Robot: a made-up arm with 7 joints.
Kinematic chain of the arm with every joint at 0, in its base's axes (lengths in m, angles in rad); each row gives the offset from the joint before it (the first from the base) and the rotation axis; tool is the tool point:
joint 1: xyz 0 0.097 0 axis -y
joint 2: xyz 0 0.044 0 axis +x
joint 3: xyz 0 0 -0.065 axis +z
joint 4: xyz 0 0 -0.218 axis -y
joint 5: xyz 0 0 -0.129 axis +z
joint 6: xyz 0 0 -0.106 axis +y
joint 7: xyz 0 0 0 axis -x
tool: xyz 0 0 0
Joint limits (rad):
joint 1: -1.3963..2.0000
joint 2: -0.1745..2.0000
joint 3: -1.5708..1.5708
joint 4: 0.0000..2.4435
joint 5: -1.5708..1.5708
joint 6: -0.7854..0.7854
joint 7: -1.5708..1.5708
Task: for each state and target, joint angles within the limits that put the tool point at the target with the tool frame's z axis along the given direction. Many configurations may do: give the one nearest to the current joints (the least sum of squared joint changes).
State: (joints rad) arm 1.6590 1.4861 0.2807 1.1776 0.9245 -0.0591 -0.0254
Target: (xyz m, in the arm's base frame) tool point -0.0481 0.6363 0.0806 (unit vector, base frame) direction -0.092 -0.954 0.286
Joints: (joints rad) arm 1.8427 1.5107 0.5407 0.4662 1.0074 0.2327 -0.6972
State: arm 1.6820 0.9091 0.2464 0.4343 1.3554 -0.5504 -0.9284
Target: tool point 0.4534 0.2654 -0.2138 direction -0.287 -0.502 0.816
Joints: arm 1.0599 0.2296 0.2047 0.1536 1.3633 -0.4462 -0.7457
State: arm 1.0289 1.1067 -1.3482 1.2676 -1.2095 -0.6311 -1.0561
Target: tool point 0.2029 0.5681 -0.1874 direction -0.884 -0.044 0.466
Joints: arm 0.7456 1.1662 -1.3180 0.3827 -1.0621 -0.3189 -0.7113
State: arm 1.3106 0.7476 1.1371 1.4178 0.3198 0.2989 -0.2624
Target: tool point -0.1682 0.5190 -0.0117 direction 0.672 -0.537 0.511
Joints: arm 1.6508 1.4121 1.5629 1.2967 0.1889 0.1152 -0.5111
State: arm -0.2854 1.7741 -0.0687 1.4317 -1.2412 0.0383 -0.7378
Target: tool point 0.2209 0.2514 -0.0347 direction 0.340 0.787 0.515
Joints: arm -0.7673 2.0000 0.3689 2.1529 -1.5708 -0.4245 -0.9194
